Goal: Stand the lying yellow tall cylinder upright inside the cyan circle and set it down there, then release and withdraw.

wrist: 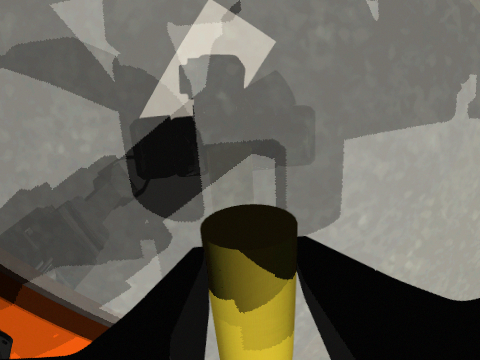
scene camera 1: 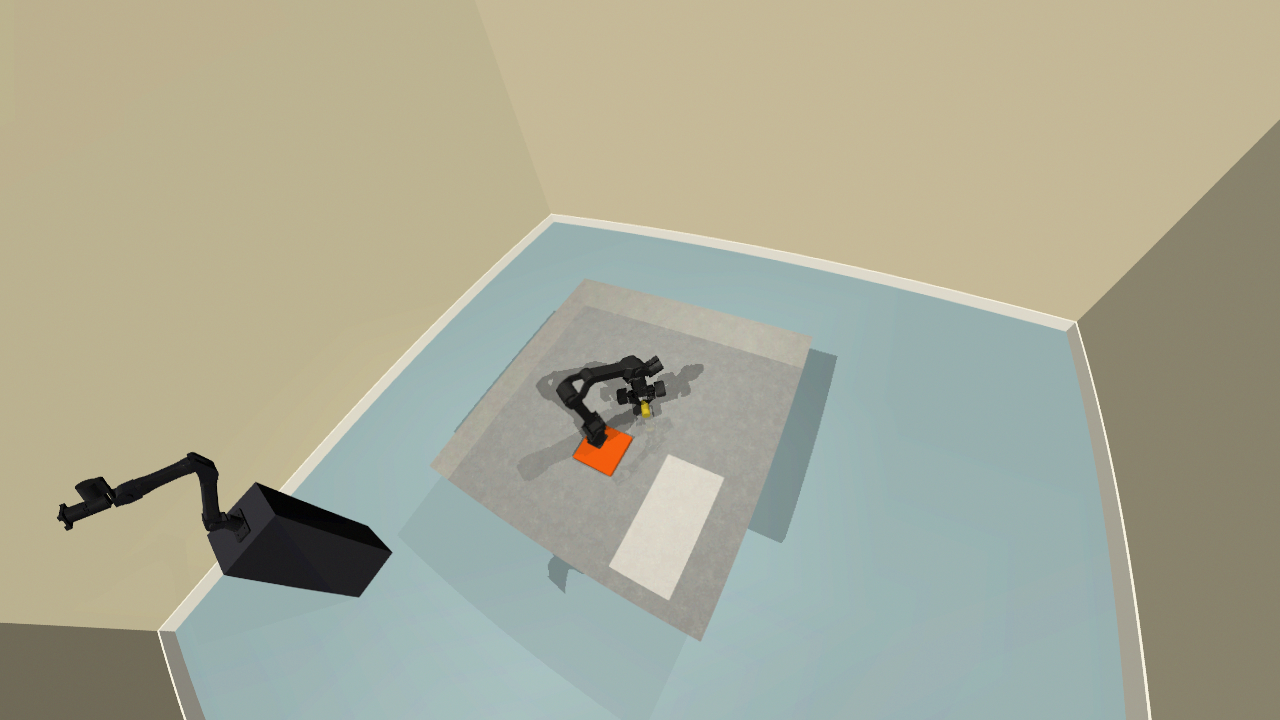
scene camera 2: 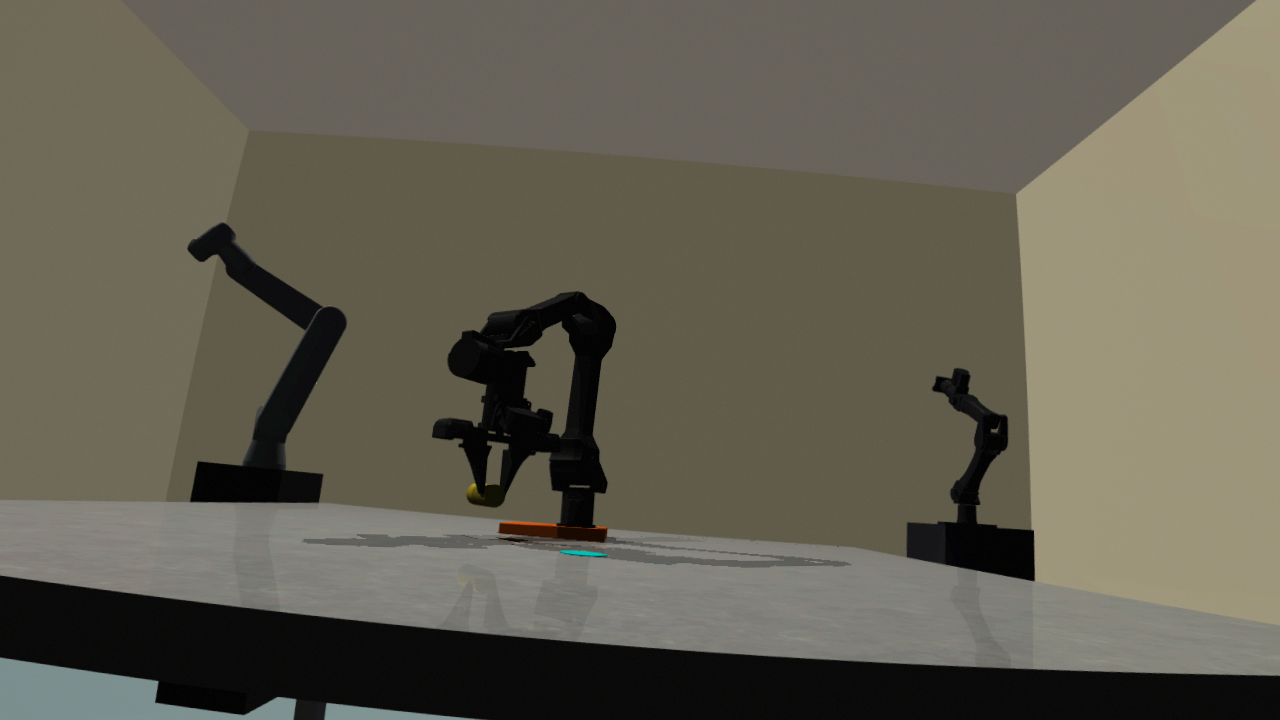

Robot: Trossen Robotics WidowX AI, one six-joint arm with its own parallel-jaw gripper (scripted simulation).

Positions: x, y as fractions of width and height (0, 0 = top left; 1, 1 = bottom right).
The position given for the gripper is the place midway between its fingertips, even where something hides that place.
Note:
The gripper (scene camera 2: 0.38, 0.69) carries a yellow tall cylinder.
The gripper shows as well in the wrist view (wrist: 0.52, 0.70).

